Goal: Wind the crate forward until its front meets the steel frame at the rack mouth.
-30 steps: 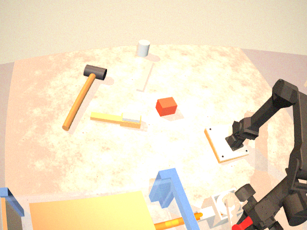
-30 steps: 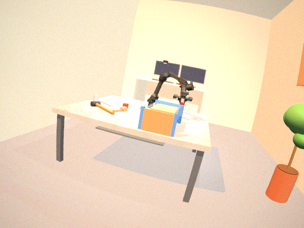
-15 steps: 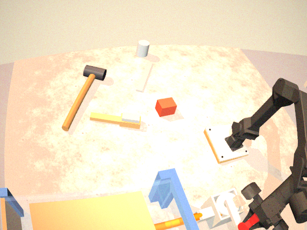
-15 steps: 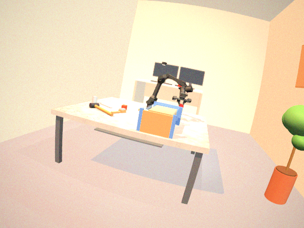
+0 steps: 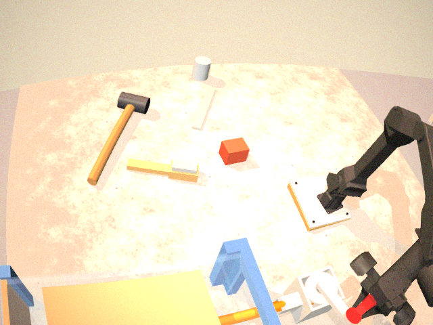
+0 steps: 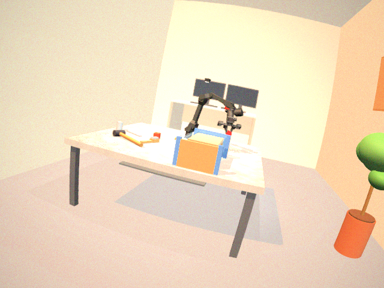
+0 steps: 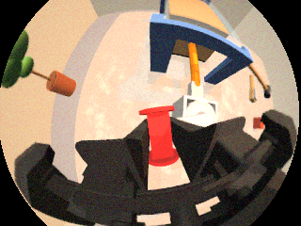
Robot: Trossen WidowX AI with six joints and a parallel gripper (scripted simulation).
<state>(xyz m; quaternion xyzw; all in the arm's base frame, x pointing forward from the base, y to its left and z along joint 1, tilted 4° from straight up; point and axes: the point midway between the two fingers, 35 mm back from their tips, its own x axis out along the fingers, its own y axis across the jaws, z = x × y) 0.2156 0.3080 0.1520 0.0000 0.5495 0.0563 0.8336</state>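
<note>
Right now my gripper tip is 1 cm past the crank handle, 4 cm to the left of it and 3 cm above it. Also, from my gripper tip: yellow hand tool: 14 cm ahead, 57 cm to the right, 12 cm below; then hand winch: 2 cm behind, 11 cm to the right, 10 cm below; then red knob: 1 cm behind.
</note>
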